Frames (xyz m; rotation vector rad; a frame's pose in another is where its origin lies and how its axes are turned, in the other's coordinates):
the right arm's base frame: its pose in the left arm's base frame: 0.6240 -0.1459 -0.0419 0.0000 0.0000 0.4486
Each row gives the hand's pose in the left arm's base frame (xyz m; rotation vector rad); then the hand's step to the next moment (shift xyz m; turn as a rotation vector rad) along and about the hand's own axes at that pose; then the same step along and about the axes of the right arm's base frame.
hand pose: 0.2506 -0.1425 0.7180 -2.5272 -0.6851 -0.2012
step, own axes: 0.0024 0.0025 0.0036 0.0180 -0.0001 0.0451
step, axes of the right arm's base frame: 0.0035 -0.0005 -0.0035 0.0277 0.0210 -0.0339
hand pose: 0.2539 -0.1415 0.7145 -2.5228 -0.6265 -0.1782
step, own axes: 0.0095 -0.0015 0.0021 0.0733 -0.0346 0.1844
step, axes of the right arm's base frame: 0.0095 0.0021 0.0012 0.1098 0.1159 -0.1228
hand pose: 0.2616 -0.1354 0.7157 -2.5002 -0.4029 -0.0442
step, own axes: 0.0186 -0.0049 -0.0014 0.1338 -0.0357 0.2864
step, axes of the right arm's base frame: 0.0183 0.0002 0.0062 0.1888 0.1618 -0.1985
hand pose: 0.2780 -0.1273 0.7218 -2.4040 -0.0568 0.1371
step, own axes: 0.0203 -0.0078 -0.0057 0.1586 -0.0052 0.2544
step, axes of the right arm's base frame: 0.0203 -0.0058 0.0077 0.1962 0.1117 -0.1973
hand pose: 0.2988 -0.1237 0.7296 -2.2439 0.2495 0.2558
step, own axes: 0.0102 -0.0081 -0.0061 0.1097 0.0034 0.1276
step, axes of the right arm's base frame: 0.0110 -0.0060 0.0070 0.1202 0.0383 -0.1114
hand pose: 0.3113 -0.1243 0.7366 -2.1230 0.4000 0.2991
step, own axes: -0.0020 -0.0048 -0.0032 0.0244 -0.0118 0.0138
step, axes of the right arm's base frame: 0.0003 0.0000 0.0061 0.0295 0.0009 -0.0073
